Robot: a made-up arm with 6 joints.
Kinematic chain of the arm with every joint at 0, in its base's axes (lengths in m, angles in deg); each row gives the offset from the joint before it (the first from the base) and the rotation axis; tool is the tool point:
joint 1: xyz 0 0 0.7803 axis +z
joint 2: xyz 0.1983 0 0 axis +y
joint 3: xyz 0 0 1.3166 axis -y
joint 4: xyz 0 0 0.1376 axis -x
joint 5: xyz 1.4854 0 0 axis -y
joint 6: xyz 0.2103 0 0 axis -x
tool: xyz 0 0 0
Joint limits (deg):
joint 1: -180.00..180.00
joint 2: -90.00..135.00
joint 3: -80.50..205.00
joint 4: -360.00..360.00
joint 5: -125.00..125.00
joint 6: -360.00..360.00
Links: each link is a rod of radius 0.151 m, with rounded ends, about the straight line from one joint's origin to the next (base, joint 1, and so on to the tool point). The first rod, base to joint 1, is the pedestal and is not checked.
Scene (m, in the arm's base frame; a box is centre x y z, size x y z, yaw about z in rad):
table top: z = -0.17
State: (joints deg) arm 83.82 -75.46 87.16 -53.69 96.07 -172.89
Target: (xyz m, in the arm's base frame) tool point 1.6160 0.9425 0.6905
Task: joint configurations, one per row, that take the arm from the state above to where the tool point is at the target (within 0.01 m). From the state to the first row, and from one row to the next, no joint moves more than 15 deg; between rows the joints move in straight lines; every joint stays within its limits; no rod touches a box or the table.
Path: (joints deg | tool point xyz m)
1: 77.88 -61.79 73.01 -55.64 95.23 -172.89 | -0.2880 -2.1644 2.2628
2: 71.94 -48.12 58.85 -57.59 94.40 -172.89 | -0.2812 -1.4333 2.9916
3: 66.00 -34.44 44.70 -59.55 93.56 -172.89 | -0.0415 -0.5381 3.3581
4: 60.05 -20.77 30.54 -61.50 92.72 -172.89 | 0.3936 0.3134 3.3116
5: 54.11 -7.10 16.39 -63.45 91.89 -172.89 | 0.9140 0.9423 2.8885
6: 48.17 6.57 2.23 -65.40 91.05 -172.89 | 1.3718 1.2460 2.2006
7: 42.23 20.25 -11.92 -67.36 90.21 -172.89 | 1.6314 1.2187 1.4101
8: 36.29 33.92 -26.08 -69.31 89.37 -172.89 | 1.6160 0.9425 0.6904

